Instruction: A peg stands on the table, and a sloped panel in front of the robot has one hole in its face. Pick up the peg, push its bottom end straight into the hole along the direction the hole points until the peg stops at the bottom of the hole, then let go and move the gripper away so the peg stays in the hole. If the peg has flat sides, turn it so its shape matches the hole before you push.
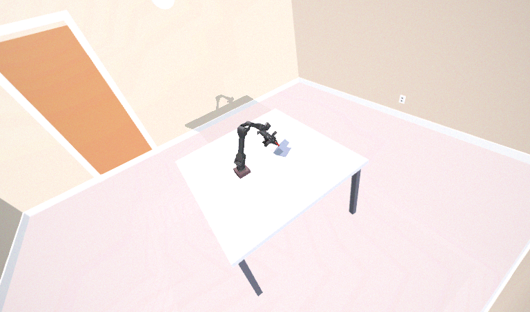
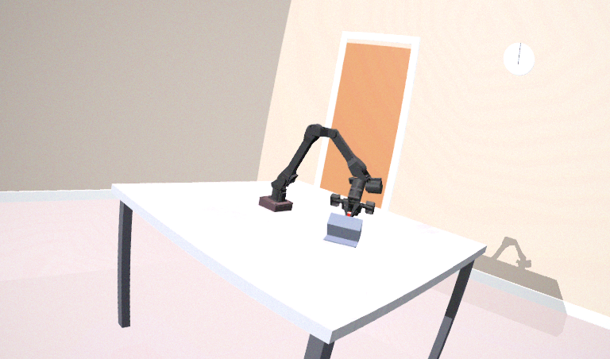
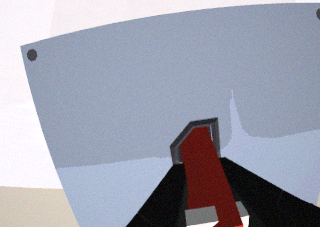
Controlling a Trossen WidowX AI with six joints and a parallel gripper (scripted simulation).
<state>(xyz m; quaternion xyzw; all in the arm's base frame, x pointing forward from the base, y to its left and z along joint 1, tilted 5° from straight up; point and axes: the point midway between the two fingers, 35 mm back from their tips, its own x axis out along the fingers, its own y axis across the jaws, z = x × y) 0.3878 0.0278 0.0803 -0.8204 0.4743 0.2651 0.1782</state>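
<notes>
Now: gripper tip 10 mm past the red peg, 10 mm to the right of it and 10 mm below it. The rest, counted from my gripper tip: sloped panel: 20 mm ahead, 30 mm to the right, 30 mm below.
</notes>
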